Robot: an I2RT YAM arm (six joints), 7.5 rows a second.
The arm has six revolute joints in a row. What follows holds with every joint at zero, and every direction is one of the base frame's. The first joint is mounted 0.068 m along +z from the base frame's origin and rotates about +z. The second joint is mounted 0.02 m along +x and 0.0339 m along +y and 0.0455 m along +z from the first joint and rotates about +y. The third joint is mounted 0.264 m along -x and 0.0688 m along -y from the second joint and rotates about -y. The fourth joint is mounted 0.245 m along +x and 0.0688 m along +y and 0.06 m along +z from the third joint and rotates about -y. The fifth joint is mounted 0.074 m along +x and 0.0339 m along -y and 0.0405 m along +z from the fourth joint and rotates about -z. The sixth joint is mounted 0.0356 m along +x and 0.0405 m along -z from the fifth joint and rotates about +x. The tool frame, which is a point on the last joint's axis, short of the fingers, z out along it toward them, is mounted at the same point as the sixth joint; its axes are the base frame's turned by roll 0, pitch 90 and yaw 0 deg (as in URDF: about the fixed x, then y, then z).
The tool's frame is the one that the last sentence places.
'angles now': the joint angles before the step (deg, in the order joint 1, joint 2, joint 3, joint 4, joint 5, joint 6). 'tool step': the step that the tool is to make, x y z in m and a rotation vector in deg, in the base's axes. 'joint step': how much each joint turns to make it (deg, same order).
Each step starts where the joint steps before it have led.
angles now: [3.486, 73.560, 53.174, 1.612, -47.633, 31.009]
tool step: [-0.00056, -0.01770, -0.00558, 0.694, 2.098, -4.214]
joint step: [-3.489, -0.429, -1.178, -0.288, 0.434, 1.410]
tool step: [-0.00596, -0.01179, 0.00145, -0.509, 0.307, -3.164]
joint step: [-2.333, -1.699, -0.601, -1.605, 0.958, -0.290]
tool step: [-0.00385, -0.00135, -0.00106, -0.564, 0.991, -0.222]
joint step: [-0.300, -0.752, -0.150, -2.186, 0.145, -0.858]
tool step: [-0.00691, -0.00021, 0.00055, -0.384, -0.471, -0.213]
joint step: [-0.090, -1.720, -1.030, -0.501, 0.249, -0.417]
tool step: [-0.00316, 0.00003, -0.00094, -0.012, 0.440, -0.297]
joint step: [0.001, -0.728, -0.522, -0.562, 0.289, 0.115]
